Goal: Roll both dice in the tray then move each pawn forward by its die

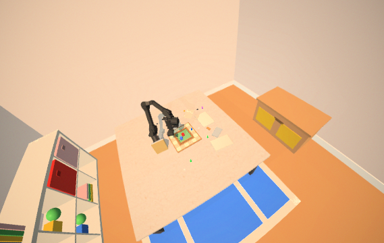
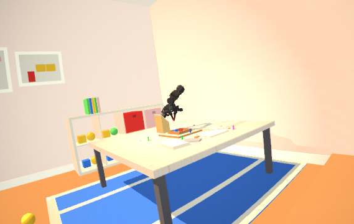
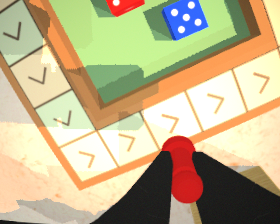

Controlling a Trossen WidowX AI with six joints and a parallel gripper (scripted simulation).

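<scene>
Right now my gripper tip is 20 cm short of the blue pawn, 9 cm above it and 2 cm to the right of it. The rest, counted from my gripper tip: red pawn (1 cm above); grey card (43 cm ahead, 15 cm to the right, 12 cm below); purple pawn (48 cm ahead, 26 cm to the left, 11 cm below).
</scene>
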